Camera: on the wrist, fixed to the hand. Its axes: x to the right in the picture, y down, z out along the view.
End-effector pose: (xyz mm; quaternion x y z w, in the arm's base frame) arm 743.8 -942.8 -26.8 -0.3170 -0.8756 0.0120 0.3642
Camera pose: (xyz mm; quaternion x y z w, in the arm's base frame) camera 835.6 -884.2 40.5 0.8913 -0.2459 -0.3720 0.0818
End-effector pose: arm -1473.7 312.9 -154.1 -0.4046 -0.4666 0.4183 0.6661
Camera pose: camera -1389.8 349.2 -243.8 0.4584 -0.3143 -0.7061 0.4388
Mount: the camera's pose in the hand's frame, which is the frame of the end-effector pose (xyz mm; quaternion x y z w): 26.5 80.0 -96.4 -0.0219 -0.0893 0.9949 0.0419
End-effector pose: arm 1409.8 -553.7 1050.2 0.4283 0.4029 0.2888 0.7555
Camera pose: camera 1333.4 -455.7 1081.3 -0.4280 0.4830 -0.7343 0.2103
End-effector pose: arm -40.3 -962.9 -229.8 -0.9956 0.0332 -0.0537 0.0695
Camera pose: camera -29.5 -1056.9 -143.5 -0.0150 0.9868 0.1565 0.0375
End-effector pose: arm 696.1 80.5 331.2 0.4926 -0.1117 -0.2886 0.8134
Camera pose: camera 791.2 164.0 350.5 -0.1341 -0.5611 0.7507 0.3220
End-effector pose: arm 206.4 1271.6 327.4 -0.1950 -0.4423 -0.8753 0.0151
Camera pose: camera 166.2 1151.6 346.9 -0.5267 0.1933 -0.0139 0.8277
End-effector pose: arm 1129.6 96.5 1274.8 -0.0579 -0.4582 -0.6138 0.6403
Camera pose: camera 1241.8 34.9 1276.0 -0.5271 -0.0053 0.6064 0.5953
